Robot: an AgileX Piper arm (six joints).
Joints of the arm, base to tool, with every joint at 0 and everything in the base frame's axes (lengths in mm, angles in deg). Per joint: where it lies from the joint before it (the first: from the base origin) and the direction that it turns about. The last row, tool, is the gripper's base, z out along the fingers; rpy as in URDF.
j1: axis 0 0 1 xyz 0 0 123
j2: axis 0 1 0 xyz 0 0 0
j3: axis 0 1 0 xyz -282.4 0 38.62
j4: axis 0.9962 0 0.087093 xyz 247.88 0 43.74
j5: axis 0 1 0 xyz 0 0 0
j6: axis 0.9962 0 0.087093 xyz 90.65 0 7.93
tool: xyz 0 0 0 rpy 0 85 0
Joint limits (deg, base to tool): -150..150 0..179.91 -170..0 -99.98..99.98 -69.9..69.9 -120..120
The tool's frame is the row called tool.
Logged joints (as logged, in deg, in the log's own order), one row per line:
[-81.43 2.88 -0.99 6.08 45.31 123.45]
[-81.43 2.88 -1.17 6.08 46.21 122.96]
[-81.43 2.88 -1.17 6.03 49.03 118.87]
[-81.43 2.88 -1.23 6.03 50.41 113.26]
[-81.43 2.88 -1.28 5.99 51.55 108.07]
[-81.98 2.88 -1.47 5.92 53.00 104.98]
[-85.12 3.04 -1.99 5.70 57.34 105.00]
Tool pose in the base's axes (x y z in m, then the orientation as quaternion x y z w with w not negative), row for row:
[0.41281 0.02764 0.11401 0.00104 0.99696 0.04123 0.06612]
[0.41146 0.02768 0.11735 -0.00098 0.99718 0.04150 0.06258]
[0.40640 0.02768 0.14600 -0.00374 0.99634 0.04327 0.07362]
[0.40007 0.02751 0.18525 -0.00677 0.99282 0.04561 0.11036]
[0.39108 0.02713 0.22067 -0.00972 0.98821 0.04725 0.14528]
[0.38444 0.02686 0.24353 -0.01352 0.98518 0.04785 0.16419]
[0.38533 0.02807 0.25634 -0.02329 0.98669 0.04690 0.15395]
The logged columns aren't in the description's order. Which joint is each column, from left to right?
Columns, left to right: j3, j1, j6, j4, j5, j2.
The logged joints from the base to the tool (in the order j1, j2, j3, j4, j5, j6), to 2 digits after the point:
[2.88 123.45 -81.43 6.08 45.31 -0.99]
[2.88 122.96 -81.43 6.08 46.21 -1.17]
[2.88 118.87 -81.43 6.03 49.03 -1.17]
[2.88 113.26 -81.43 6.03 50.41 -1.23]
[2.88 108.07 -81.43 5.99 51.55 -1.28]
[2.88 104.98 -81.98 5.92 53.00 -1.47]
[3.04 105.00 -85.12 5.70 57.34 -1.99]

